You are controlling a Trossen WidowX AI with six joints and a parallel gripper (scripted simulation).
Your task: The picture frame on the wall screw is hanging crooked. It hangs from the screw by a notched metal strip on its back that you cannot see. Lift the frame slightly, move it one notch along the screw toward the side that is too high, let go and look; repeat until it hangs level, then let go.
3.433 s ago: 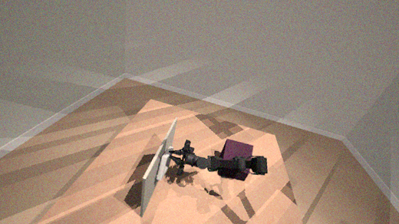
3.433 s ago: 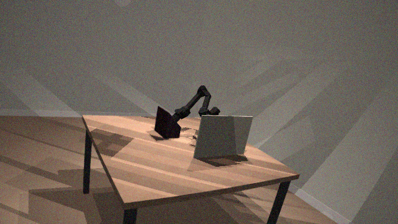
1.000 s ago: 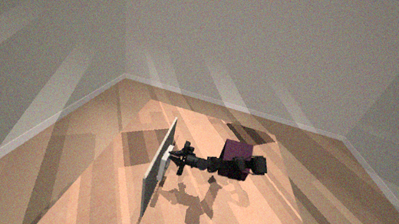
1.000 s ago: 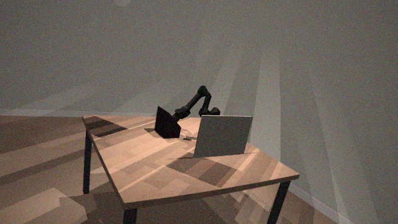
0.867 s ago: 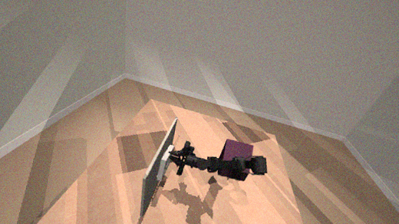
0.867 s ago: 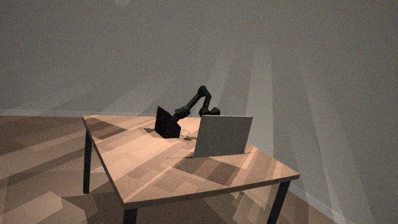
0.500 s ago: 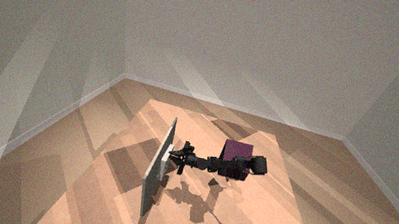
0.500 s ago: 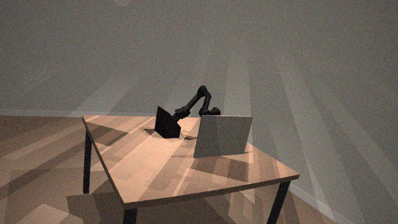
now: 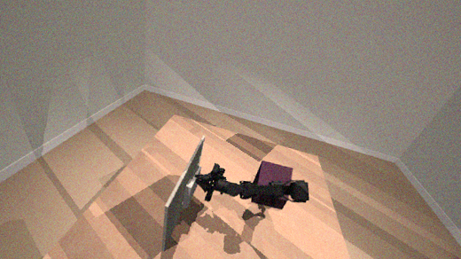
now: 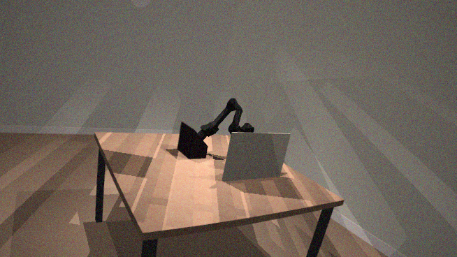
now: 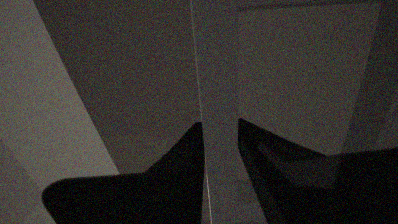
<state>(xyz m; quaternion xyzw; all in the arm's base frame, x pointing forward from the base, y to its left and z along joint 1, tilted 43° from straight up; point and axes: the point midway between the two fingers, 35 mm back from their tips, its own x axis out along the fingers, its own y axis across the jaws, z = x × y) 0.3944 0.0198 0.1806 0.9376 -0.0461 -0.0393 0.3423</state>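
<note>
The picture frame is 1 cm ahead of my gripper tip and 5 cm below it. From my gripper tip the other things lie so: grey wall panel 2 cm ahead, 1 cm to the left, 6 cm below.
</note>
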